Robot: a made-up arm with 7 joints.
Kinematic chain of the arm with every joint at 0, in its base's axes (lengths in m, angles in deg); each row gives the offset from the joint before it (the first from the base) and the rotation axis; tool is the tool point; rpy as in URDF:
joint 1: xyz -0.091 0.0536 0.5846 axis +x
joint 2: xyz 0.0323 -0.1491 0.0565 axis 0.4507 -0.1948 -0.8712
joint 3: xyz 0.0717 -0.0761 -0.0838 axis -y
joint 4: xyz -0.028 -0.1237 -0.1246 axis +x
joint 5: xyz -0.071 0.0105 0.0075 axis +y
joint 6: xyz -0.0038 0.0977 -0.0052 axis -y
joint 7: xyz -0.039 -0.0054 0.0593 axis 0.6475 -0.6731 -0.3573
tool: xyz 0.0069 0.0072 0.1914 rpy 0 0 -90
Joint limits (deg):
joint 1: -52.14..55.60
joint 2: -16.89..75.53
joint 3: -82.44..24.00
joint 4: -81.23..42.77
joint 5: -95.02..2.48
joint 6: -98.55..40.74
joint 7: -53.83..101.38
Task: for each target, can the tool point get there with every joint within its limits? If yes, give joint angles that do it. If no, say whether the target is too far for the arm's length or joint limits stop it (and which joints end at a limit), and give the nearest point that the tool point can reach.
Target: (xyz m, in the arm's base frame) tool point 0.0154 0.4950 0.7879
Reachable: no: joint limits stop it (at a limit: joint 1, joint 2, joint 4, joint 6, joint 7) | nearest point -0.0603 0.3377 0.6059 | short by 0.252 m
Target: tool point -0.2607 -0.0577 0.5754
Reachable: yes | joints -7.01 42.41 6.82 -5.78 -15.39 1.92 21.05
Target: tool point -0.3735 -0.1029 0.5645
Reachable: yes | joints 0.42 23.65 -40.82 32.31 -68.94 -3.67 70.85
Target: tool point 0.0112 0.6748 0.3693
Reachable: no: joint limits stop it (at a limit: joint 1, joint 2, joint 4, joint 6, joint 7) | nearest point -0.0338 0.4553 0.3540 | short by 0.225 m
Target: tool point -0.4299 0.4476 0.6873
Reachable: no: joint limits stop it (at a limit: joint 1, joint 2, joint 4, joint 5, joint 6) | nearest point -0.3261 0.3140 0.5873 | short by 0.197 m
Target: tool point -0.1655 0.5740 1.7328
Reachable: no: too far | nearest point -0.1484 0.0590 1.1125 | short by 0.806 m
